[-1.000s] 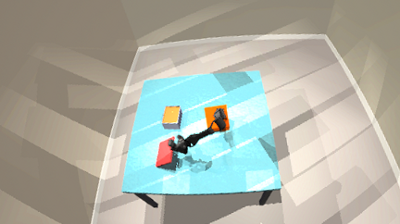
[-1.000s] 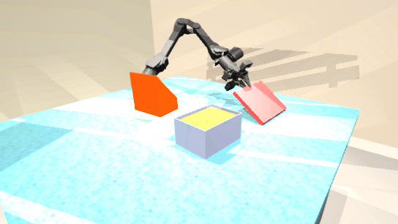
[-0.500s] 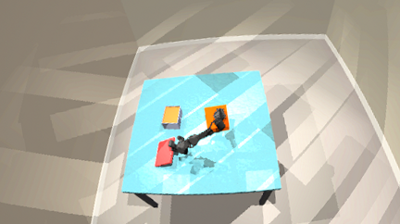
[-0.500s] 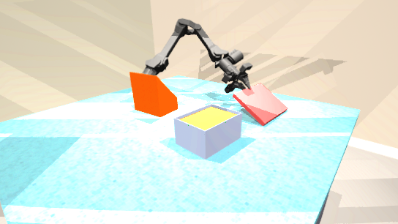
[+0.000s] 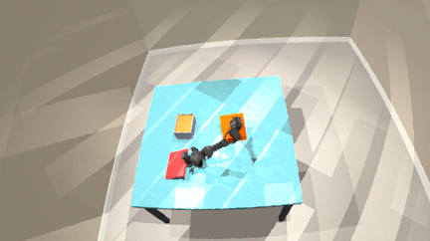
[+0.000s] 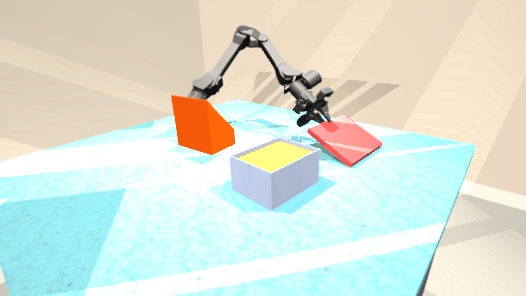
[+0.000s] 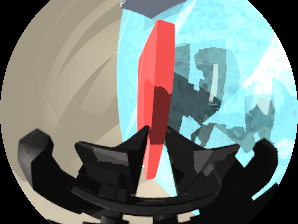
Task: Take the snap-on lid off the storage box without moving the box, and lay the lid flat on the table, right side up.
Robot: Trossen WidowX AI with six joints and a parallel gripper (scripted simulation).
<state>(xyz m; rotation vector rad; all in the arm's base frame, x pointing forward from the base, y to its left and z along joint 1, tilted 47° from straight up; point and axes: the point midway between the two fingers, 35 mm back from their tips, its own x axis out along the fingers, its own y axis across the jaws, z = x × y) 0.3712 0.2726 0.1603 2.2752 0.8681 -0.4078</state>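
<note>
The red lid is 80 mm ahead of my gripper tip, 30 mm below it and 10 mm to the right of it. Round my gripper tip: grey storage box 360 mm to the right, 40 mm ahead, 30 mm below.
</note>
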